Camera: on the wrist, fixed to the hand. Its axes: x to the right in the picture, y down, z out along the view.
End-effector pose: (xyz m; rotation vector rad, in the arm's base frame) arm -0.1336 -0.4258 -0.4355 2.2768 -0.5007 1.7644
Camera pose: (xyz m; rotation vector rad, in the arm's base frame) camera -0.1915 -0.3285 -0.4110 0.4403 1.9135 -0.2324
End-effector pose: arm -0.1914 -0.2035 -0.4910 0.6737 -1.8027 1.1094
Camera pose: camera -0.0990 -0.1499 -0.4460 1.8933 0.7273 -0.9886
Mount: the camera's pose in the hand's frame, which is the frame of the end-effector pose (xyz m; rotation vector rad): -0.0022 -0.0674 -0.0942 0.1963 -0.0190 -3.1208
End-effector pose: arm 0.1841 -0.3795 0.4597 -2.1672 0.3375 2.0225
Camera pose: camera 0.2927 -0.3397 0.4663 -0.2403 -1.5022 -0.1692
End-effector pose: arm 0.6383 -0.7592 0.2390 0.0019 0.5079 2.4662
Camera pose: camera 0.6674 -0.7444 0.1278 -0.3409 0.1202 -0.6370
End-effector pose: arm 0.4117 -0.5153 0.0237 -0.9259 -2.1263 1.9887
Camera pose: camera 0.4317 -0.4316 0.1013 1.5777 -0.6025 0.0159
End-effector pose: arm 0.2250 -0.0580 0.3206 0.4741 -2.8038 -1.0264
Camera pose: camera 0.2642 -0.1633 0.3489 -2.3968 -0.3307 0.0113
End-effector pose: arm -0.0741 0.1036 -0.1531 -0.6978 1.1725 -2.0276
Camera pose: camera -0.1608 0.1785 -0.1359 0.9489 0.6880 0.8143
